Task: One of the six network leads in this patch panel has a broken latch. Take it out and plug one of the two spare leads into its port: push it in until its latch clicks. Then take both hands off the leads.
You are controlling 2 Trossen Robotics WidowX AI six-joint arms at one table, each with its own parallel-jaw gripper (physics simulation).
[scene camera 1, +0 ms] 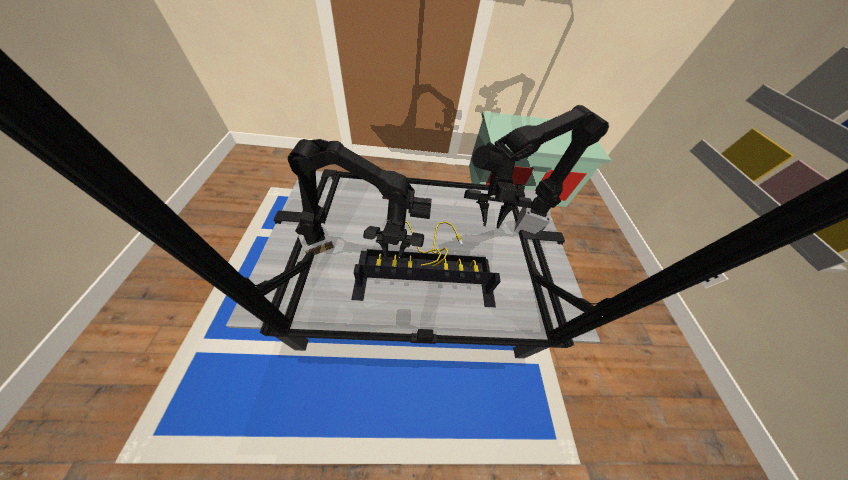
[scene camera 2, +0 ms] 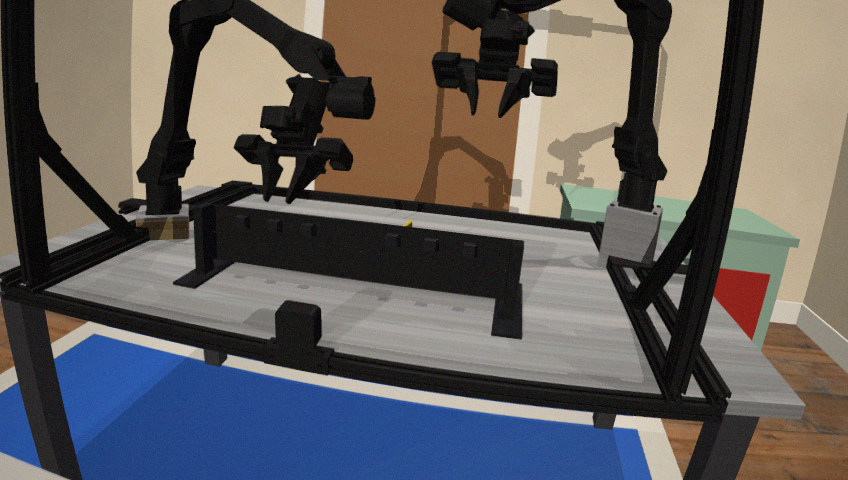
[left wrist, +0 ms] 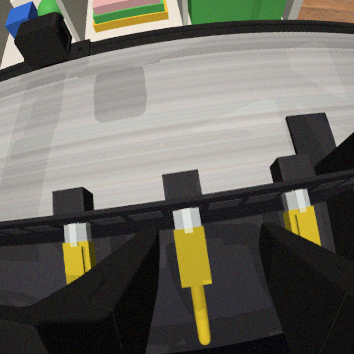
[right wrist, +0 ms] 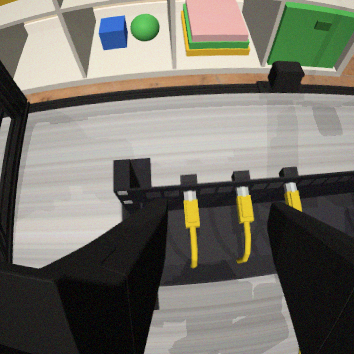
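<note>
The black patch panel stands on the table with six yellow leads plugged in, three per side. My left gripper is open above its left half. In the left wrist view its fingers stand either side of the middle lead, apart from it. That plug's top looks plain; the neighbouring leads show a dark line. Loose yellow cable lies tangled behind the panel. My right gripper is open, high behind the panel's right side.
In the right wrist view, three seated leads show beyond the fingers. A black frame edges the table, with a black block at its front. A green cabinet stands behind on the right.
</note>
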